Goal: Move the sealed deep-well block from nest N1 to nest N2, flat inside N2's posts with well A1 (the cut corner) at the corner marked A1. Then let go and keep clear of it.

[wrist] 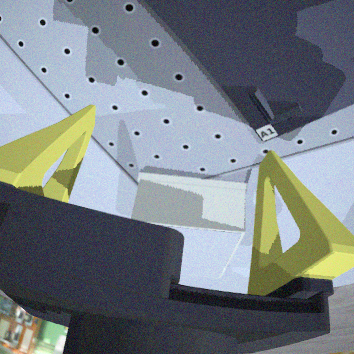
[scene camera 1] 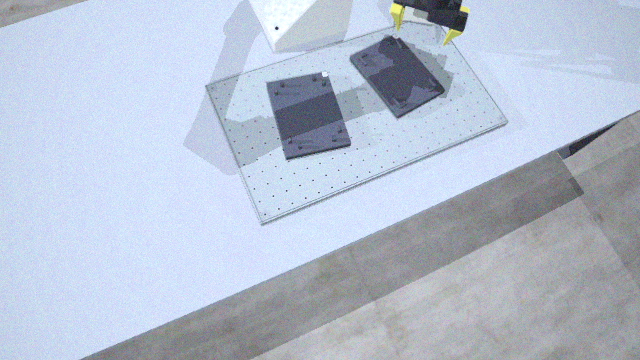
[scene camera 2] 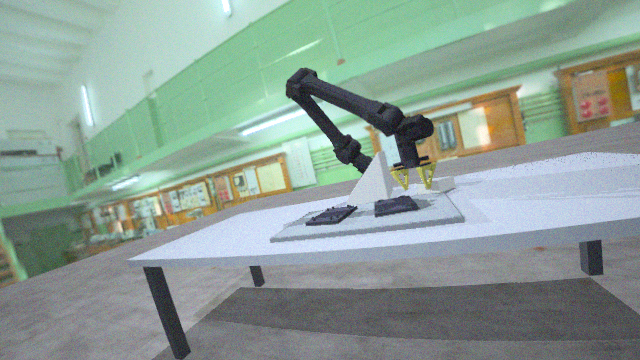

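Where they show: gripper, between the fingertips: (wrist: 181, 134) (scene camera 1: 421, 36) (scene camera 2: 417, 189); arm's base, origin of its link: (scene camera 2: 371, 168).
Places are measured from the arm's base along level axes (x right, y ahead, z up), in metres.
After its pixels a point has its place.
Note:
The pale block (scene camera 1: 414, 14) {z -0.097, x -0.202, y 0.207 m} (scene camera 2: 443, 184) {z -0.093, x -0.259, y 0.206 m} (wrist: 167, 202) {z -0.089, x -0.220, y 0.219 m} lies at the board's back right edge, outside both nests; its cut corner cannot be made out. My gripper (scene camera 1: 421, 37) {z -0.081, x -0.169, y 0.276 m} (scene camera 2: 417, 188) {z -0.081, x -0.169, y 0.276 m} (wrist: 181, 134) {z -0.081, x -0.169, y 0.276 m} is open and empty, its fingers wide apart above and in front of the block. The right dark nest (scene camera 1: 407, 75) {z -0.102, x -0.104, y 0.338 m} (scene camera 2: 396, 206) {z -0.102, x -0.100, y 0.370 m} (wrist: 240, 40) {z -0.102, x -0.122, y 0.301 m} has angled corner posts and holds no block; its A1 tag (wrist: 267, 132) {z -0.102, x -0.133, y 0.242 m} shows in the wrist view. The left dark nest (scene camera 1: 310, 112) {z -0.102, x 0.111, y 0.338 m} (scene camera 2: 331, 215) {z -0.103, x 0.112, y 0.356 m} has round posts, a white tag (scene camera 1: 325, 74) {z -0.102, x 0.047, y 0.272 m} and no block. Which nest is N1 cannot be read.
Both nests sit on a perforated board (scene camera 1: 300, 187) {z -0.114, x 0.189, y 0.461 m} (scene camera 2: 300, 235) {z -0.116, x 0.170, y 0.487 m} (wrist: 75, 75) {z -0.114, x -0.223, y 0.327 m} on the white table (scene camera 1: 150, 240) {z -0.127, x 0.456, y 0.437 m} (scene camera 2: 200, 250) {z -0.127, x 0.574, y 0.507 m}. A tall white wedge (scene camera 1: 300, 25) {z -0.071, x 0.051, y 0.165 m} (scene camera 2: 375, 182) {z -0.046, x -0.027, y 0.168 m} stands behind the board, left of the gripper. The table's front edge lies beyond the board.

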